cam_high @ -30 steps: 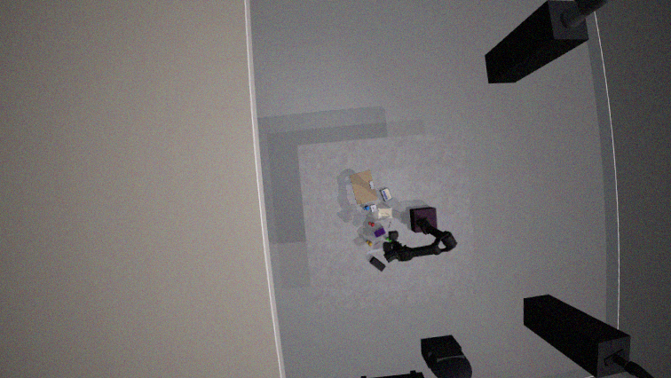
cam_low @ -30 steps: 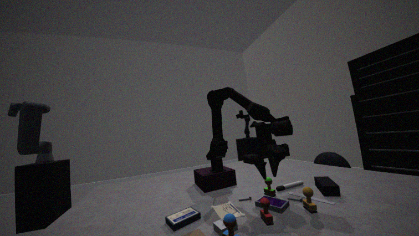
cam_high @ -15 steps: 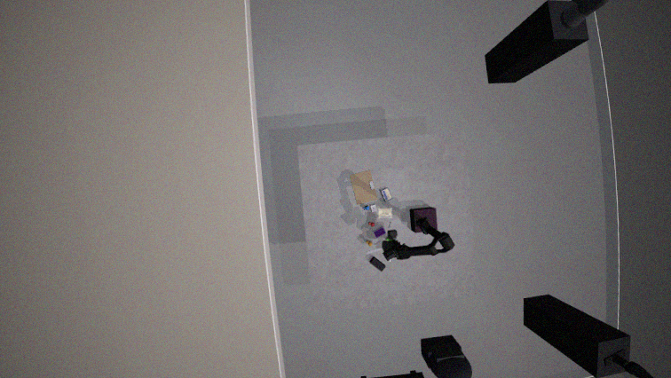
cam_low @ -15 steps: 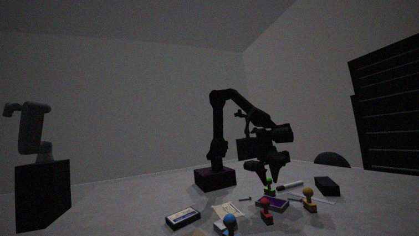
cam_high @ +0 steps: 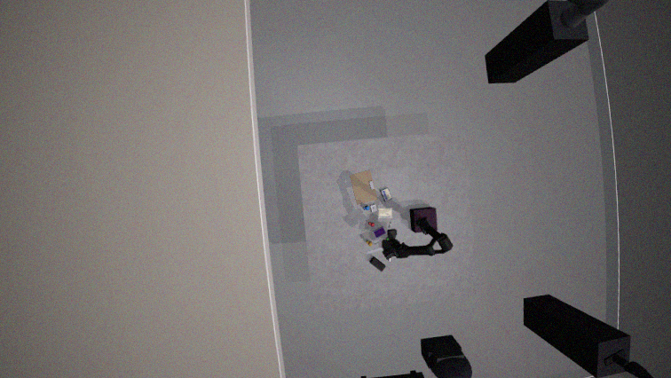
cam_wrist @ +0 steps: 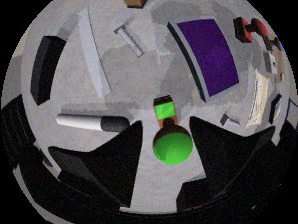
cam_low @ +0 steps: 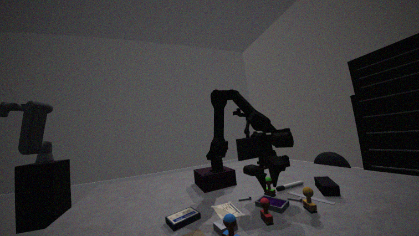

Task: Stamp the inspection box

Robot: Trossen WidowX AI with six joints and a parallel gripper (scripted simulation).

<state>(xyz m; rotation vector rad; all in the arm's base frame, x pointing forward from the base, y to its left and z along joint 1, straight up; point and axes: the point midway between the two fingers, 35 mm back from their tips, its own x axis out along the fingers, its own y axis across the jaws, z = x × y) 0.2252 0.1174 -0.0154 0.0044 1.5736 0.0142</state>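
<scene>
Right now the green-knobbed stamp is right at my gripper tip. Also, from my gripper tip: purple ink pad 7 cm ahead, 6 cm to the right, 2 cm below; then ruler 10 cm ahead, 8 cm to the left, 2 cm below; then marker 9 cm to the left, 1 cm below.
</scene>
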